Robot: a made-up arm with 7 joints.
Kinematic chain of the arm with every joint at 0, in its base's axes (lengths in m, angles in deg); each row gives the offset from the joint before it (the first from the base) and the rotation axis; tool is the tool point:
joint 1: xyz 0 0 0.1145 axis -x
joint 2: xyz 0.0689 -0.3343 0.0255 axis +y
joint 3: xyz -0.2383 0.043 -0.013 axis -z
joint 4: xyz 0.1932 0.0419 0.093 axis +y
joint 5: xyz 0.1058 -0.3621 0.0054 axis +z
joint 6: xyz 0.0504 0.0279 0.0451 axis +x
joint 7: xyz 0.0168 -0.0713 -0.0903 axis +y
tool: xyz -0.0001 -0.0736 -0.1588
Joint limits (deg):
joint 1: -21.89..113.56
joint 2: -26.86..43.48
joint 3: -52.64..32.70
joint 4: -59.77..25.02
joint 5: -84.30..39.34
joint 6: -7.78..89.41
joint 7: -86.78..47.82
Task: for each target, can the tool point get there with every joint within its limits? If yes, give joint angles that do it. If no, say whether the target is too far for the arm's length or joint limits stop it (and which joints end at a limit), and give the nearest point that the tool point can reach.
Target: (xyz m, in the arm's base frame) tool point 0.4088 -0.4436 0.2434
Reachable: yes | joints 15.47 8.78 -25.01 -41.28 20.36 5.43 15.09
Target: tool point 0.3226 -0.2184 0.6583
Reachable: yes | joints 50.65 -18.13 5.50 -21.57 -6.27 68.07 -61.66
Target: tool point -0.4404 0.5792 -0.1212
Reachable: no: joint limits stop it (at a limit: joint 1, joint 2, joint 3, joint 4, joint 6) | nearest point 0.0447 0.3429 -0.0153 | short by 0.550 m
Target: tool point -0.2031 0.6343 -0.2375
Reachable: no: joint limits stop it (at a limit: joint 1, joint 2, joint 3, joint 4, joint 6) | nearest point 0.0855 0.4083 -0.0194 | short by 0.427 m
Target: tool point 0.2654 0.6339 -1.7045
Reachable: no: too far | nearest point 0.2648 -0.0560 -0.3202 | short by 1.547 m
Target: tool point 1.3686 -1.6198 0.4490
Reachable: no: too far | nearest point 0.4095 -0.8205 0.2839 | short by 1.259 m
